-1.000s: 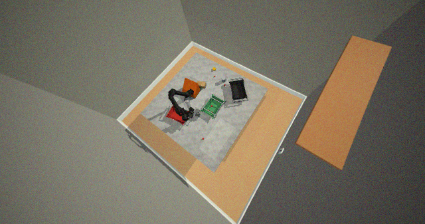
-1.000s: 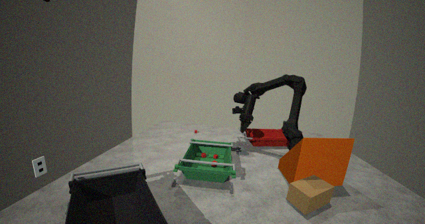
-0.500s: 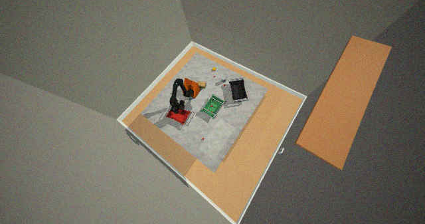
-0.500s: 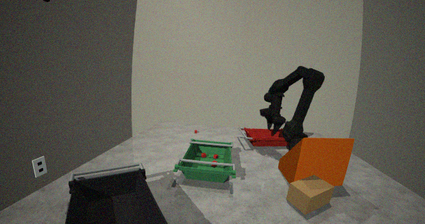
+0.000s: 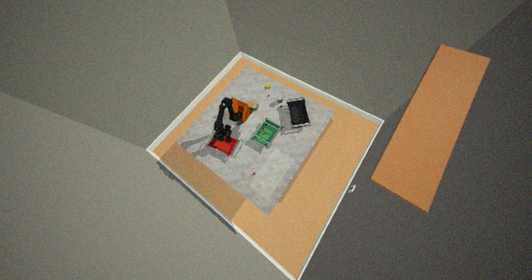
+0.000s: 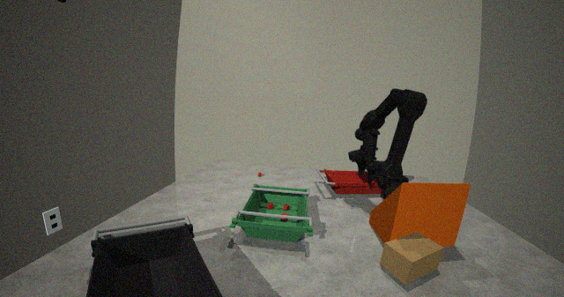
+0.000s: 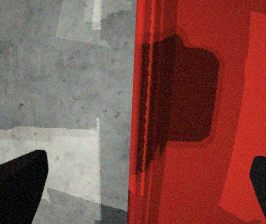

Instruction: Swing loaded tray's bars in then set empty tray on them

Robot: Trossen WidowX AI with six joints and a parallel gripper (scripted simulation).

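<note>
The red tray lies 80 mm to the right of my gripper tip, 20 mm below it and 10 mm ahead of it. Also, from my gripper tip: tan box: 460 mm to the left, 40 mm below, 30 mm behind; red cube: 480 mm ahead, 130 mm to the right, 60 mm below; yellow piece: 800 mm to the left, 60 mm below, 40 mm behind.
</note>
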